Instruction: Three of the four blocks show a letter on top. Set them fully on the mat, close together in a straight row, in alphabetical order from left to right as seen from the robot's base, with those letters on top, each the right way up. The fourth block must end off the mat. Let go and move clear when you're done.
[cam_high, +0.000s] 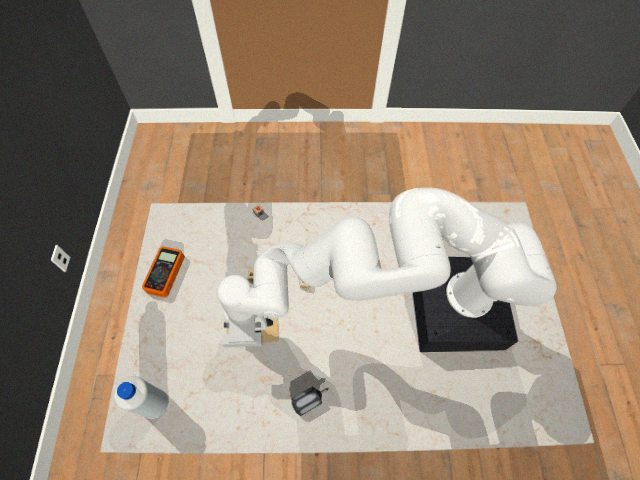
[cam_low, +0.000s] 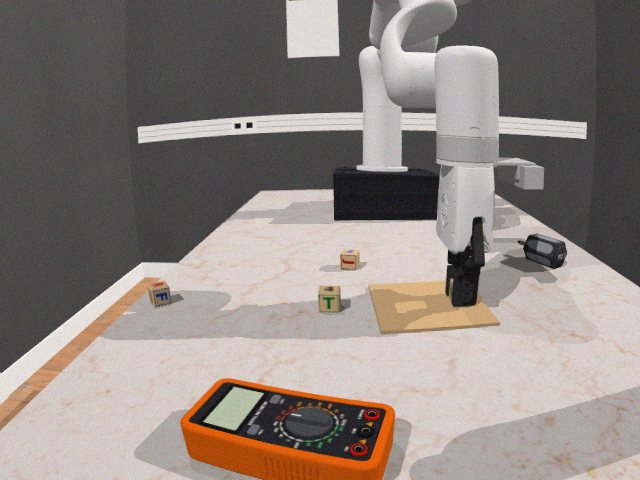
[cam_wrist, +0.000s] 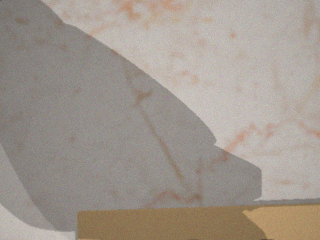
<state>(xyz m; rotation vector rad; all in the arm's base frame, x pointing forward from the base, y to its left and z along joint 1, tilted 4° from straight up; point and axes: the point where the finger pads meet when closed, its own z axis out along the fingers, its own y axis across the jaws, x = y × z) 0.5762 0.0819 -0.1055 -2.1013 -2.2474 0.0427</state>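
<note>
Now: hand 4 cm to the left of the tan mat and 2 cm above it. The rest, counted from my hand: black plug adapter (17 cm to the left, 17 cm behind); orange multimeter (27 cm ahead, 17 cm to the right, 1 cm below).
</note>
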